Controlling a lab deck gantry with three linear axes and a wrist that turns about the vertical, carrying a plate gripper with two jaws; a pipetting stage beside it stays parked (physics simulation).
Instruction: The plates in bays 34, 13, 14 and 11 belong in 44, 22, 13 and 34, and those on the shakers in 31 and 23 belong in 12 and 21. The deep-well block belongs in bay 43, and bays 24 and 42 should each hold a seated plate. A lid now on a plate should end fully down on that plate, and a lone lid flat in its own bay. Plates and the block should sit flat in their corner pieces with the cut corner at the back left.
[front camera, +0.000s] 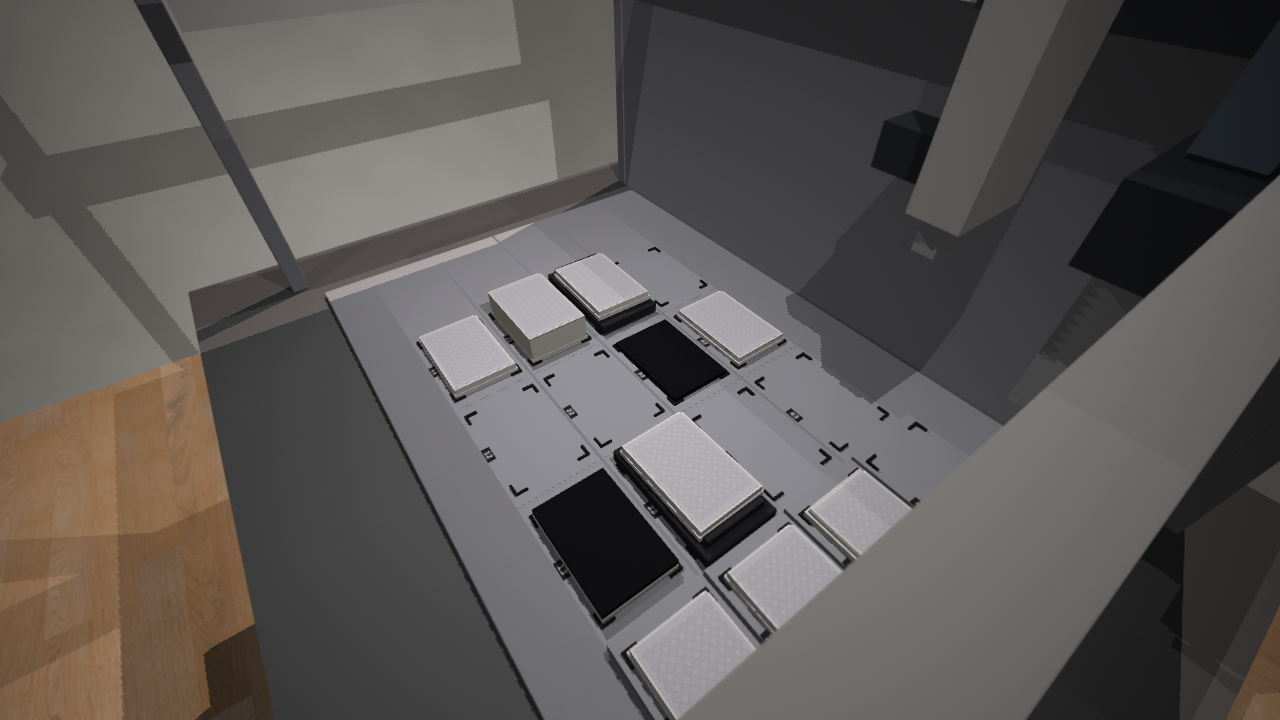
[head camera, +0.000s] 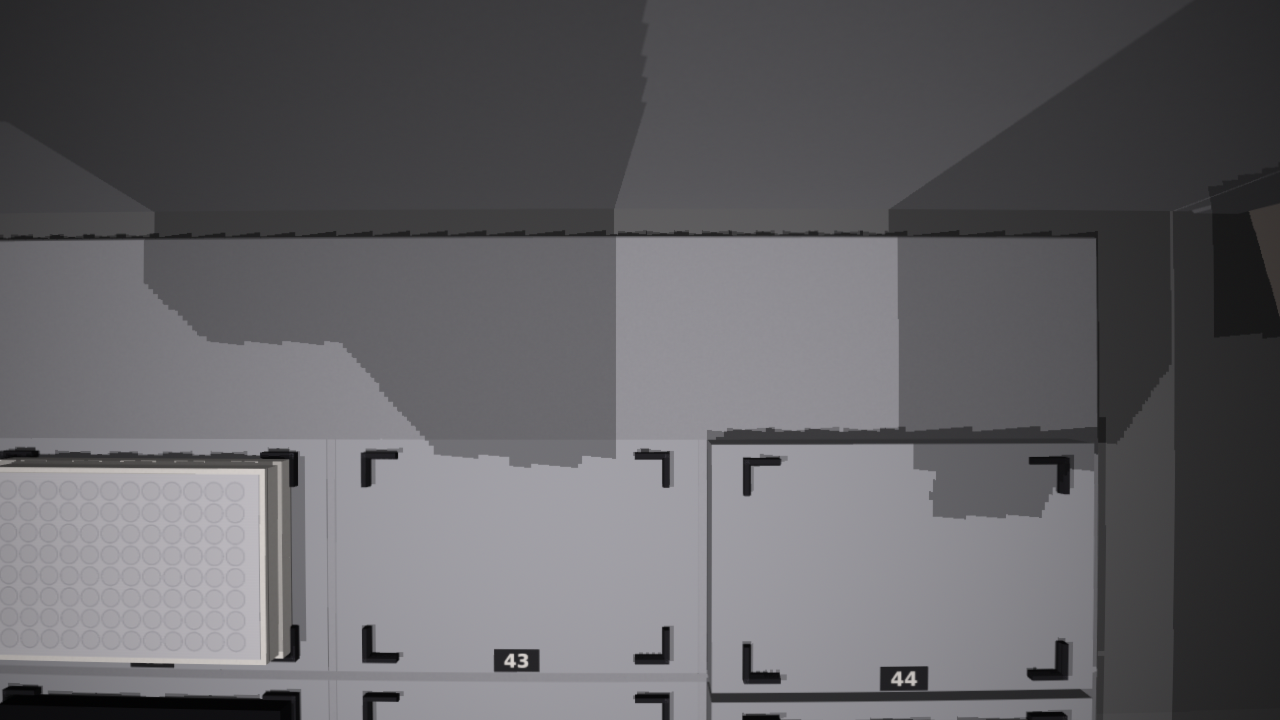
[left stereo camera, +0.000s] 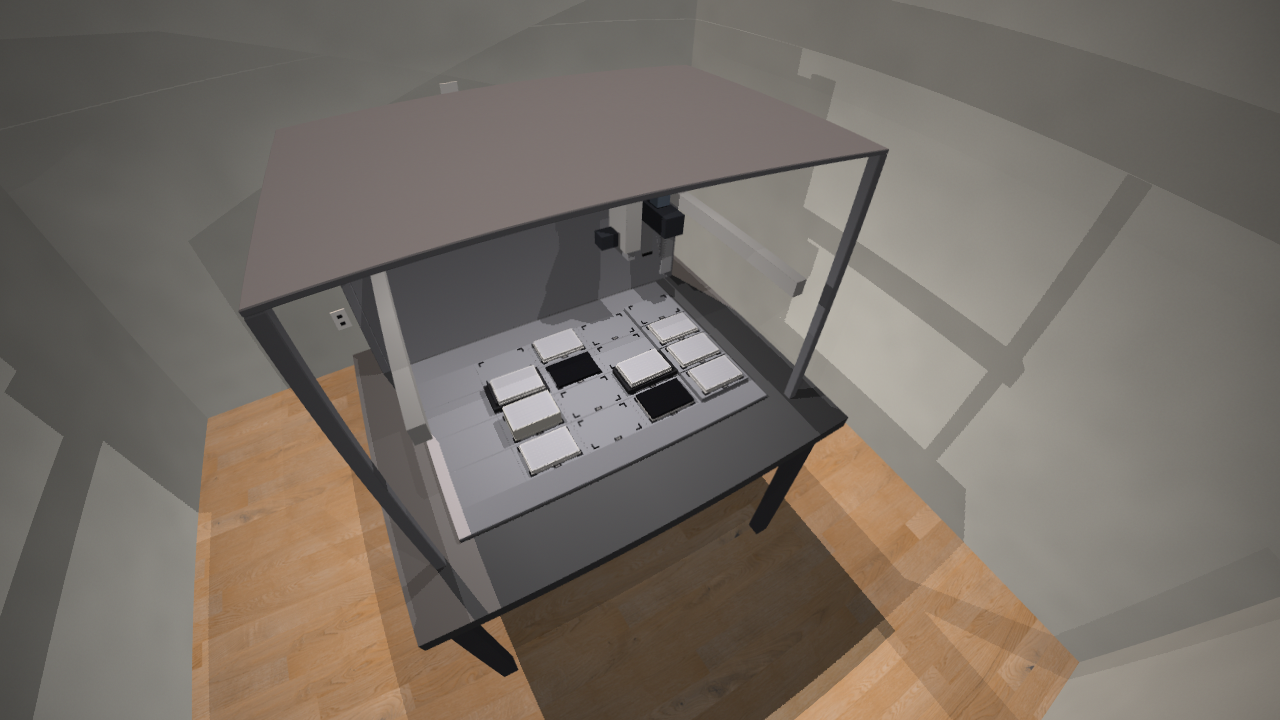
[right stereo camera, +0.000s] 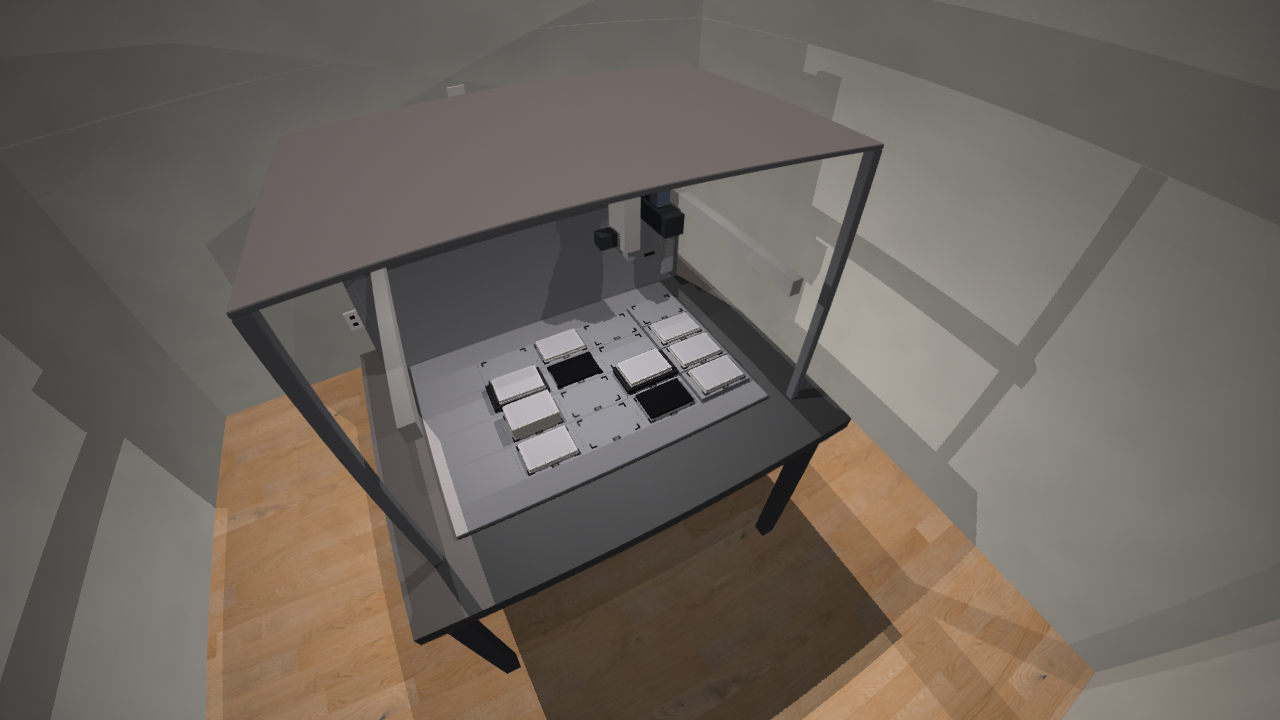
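Where they show: gripper, fingertip midpoint: (left stereo camera: 655, 263) (right stereo camera: 657, 262); robot's base, origin of the base link: (front camera: 419, 344) (left stereo camera: 531, 475) (right stereo camera: 529, 474).
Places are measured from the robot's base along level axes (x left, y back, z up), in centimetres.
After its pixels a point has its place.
White plates sit in bays 11 (front camera: 468, 353) @(x 4.3, y -7.3, z 1.4 cm), 42 (front camera: 731, 326) @(x 35.9, y -23.7, z 1.4 cm) (head camera: 125, 564) @(x 36.5, y -23.0, z 1.4 cm), 14 (front camera: 693, 653) @(x 4.1, y -52.7, z 2.9 cm), 24 (front camera: 783, 577) @(x 14.5, y -52.7, z 2.9 cm) and 34 (front camera: 859, 512) @(x 25.2, y -52.6, z 2.9 cm). A black-topped plate (front camera: 604, 541) @(x 4.0, y -40.0, z 1.7 cm) (left stereo camera: 664, 399) @(x 3.7, y -38.6, z 1.7 cm) is in bay 13. White plates stand on the shakers in bays 31 (front camera: 601, 284) @(x 25.2, y -7.5, z 3.7 cm) and 23 (front camera: 693, 474) @(x 14.7, y -40.2, z 3.7 cm). The tall deep-well block (front camera: 537, 313) @(x 14.2, y -8.5, z 4.2 cm) (left stereo camera: 531, 413) @(x 13.8, y -6.1, z 4.2 cm) stands in bay 21. A black flat piece (front camera: 671, 360) @(x 25.3, y -23.6, z 0.8 cm) (left stereo camera: 572, 368) @(x 25.8, y -22.6, z 0.8 cm) lies in bay 32; whether it is a lone lid is unclear. My gripper's jaws cannot be made out near the raised gantry column at the back right.
Bays 43 (head camera: 516, 555) @(x 36.5, y -39.2, z 0.0 cm) and 44 (head camera: 895, 582) @(x 35.8, y -55.2, z 1.5 cm) show bare corner pieces. Bays 12, 22, 33 and 41 also hold no plate. The pale column (front camera: 993, 125) @(x 32.8, y -46.4, z 35.8 cm) (left stereo camera: 631, 228) @(x 32.8, y -44.4, z 35.1 cm) and dark blocks hang above the back right. A pale beam (front camera: 1011, 501) @(x 1.2, y -61.7, z 40.0 cm) crosses the front view's right side.
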